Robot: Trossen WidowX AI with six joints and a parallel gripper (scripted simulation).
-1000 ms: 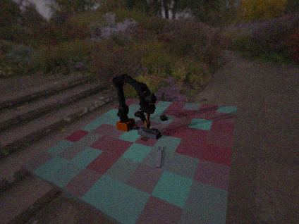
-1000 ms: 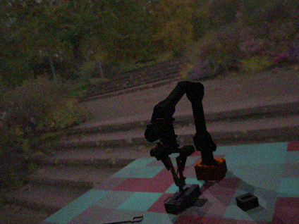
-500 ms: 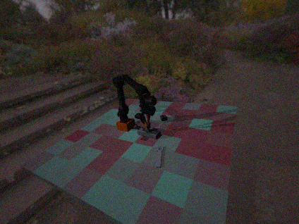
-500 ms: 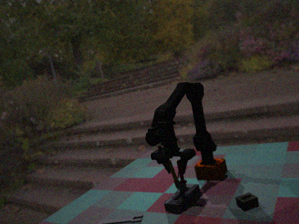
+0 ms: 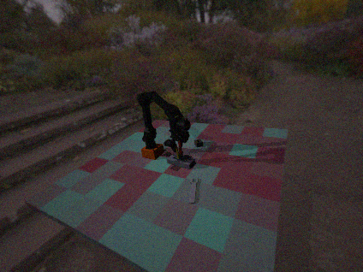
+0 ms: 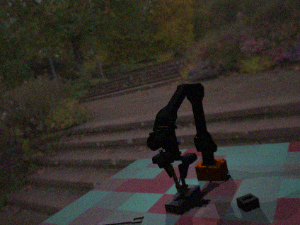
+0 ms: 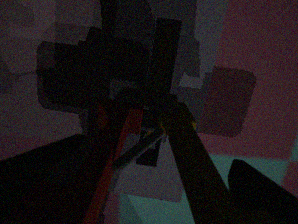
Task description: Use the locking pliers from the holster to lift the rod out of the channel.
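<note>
My gripper tip is 2 cm to the left of the yellow handle. Also, from my gripper tip: channel block 9 cm below; then yellow rod 10 cm below; then thin grey object 20 cm to the right, 15 cm ahead, 10 cm below.
</note>
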